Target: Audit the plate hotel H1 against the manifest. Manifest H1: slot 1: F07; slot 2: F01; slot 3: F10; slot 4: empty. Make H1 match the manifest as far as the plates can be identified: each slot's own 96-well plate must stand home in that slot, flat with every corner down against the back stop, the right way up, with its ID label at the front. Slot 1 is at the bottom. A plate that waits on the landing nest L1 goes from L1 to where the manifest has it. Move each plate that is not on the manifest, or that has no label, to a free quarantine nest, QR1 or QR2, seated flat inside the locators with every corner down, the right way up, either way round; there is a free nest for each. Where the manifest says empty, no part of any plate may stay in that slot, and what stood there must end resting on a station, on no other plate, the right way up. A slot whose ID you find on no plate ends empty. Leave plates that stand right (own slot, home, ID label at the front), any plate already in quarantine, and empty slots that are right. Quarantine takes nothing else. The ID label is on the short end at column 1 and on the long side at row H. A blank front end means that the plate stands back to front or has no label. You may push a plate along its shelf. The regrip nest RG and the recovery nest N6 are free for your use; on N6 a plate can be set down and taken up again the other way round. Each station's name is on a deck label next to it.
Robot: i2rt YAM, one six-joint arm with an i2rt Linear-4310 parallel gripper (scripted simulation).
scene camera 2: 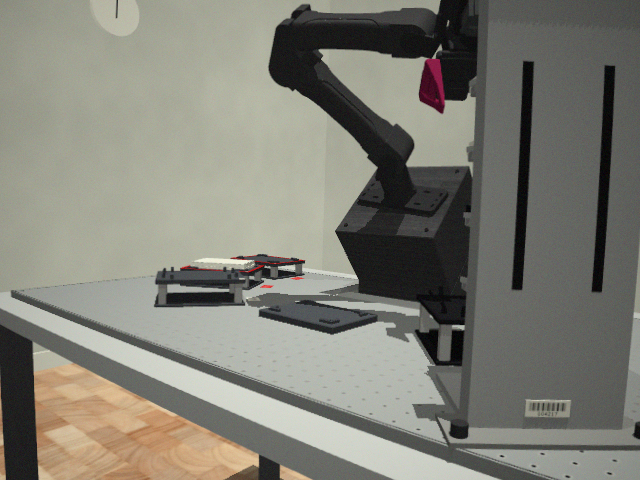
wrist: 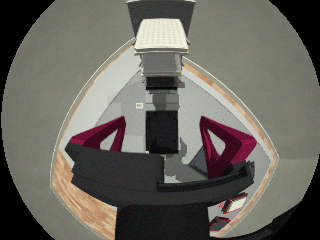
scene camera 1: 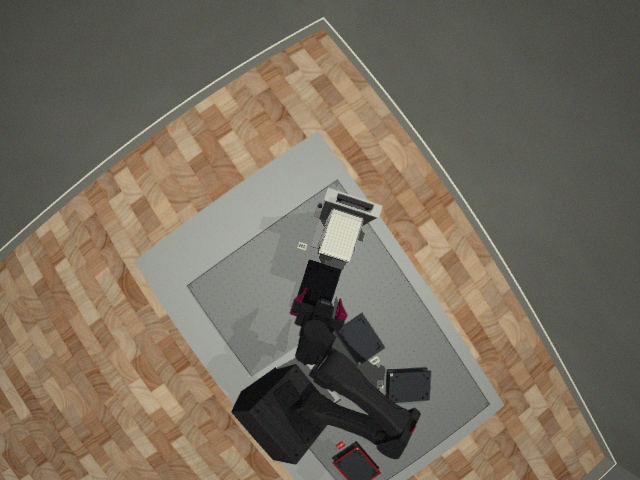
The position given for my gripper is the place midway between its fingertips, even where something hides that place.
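Note:
My gripper is visible at (scene camera 2: 478, 111) and at (wrist: 162, 120).

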